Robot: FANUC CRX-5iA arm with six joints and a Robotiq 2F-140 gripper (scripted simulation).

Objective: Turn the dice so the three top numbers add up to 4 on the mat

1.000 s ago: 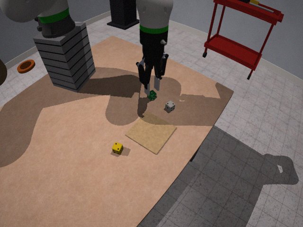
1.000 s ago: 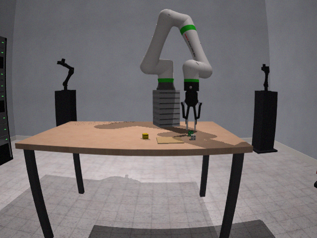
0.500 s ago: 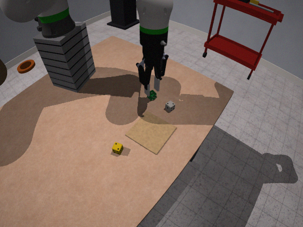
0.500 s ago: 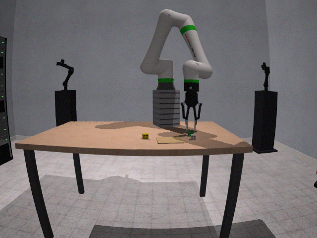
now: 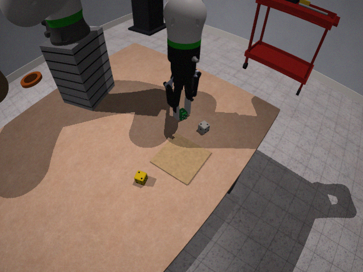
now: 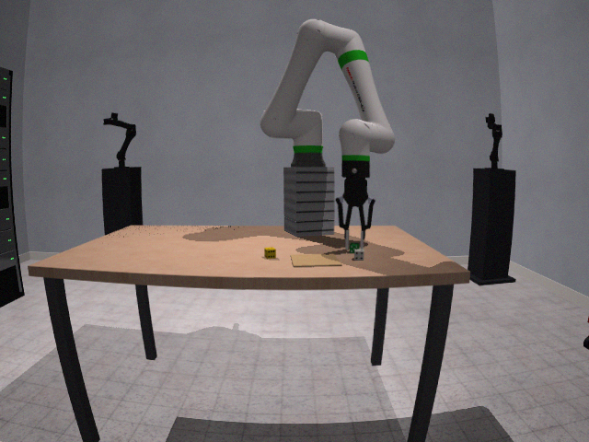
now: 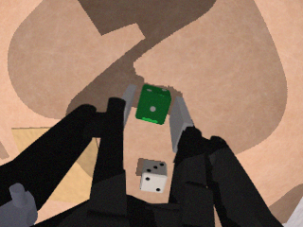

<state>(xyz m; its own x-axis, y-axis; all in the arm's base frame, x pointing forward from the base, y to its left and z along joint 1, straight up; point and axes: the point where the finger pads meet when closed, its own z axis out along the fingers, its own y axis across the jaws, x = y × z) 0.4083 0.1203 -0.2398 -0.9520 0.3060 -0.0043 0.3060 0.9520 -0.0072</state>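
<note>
Right now my hand is 3 cm above the green die. Also, from my hand: white die: 10 cm ahead, 3 cm below; then yellow die: 5 cm ahead, 28 cm to the right, 3 cm below; then tan mat: 10 cm ahead, 14 cm to the right, 4 cm below.
</note>
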